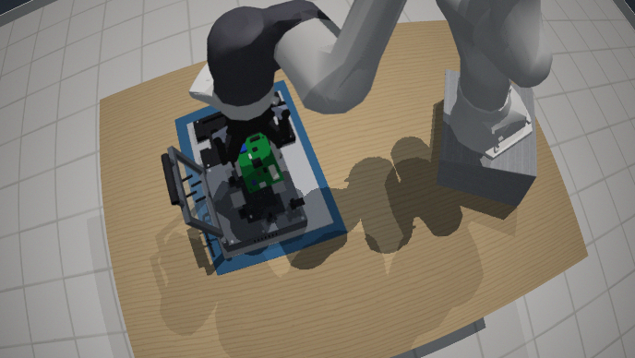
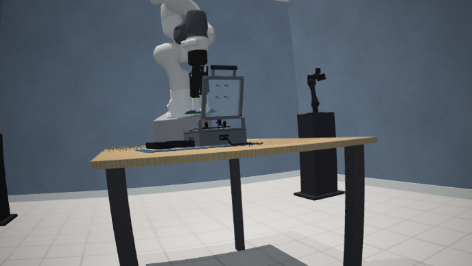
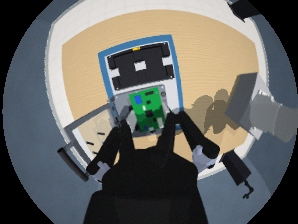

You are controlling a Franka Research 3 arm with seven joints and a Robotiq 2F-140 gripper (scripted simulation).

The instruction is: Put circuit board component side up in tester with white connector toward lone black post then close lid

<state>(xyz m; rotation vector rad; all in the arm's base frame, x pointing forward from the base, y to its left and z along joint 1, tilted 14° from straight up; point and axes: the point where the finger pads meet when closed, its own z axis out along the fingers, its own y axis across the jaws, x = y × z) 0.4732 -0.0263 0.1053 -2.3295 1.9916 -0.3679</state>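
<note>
Now: the black post 60 mm behind my hand, 90 mm to the left of it and 60 mm below it. Also, from my hand: green circuit board (20 mm below); then see-through lid (140 mm ahead, 50 mm to the left, 30 mm above).
</note>
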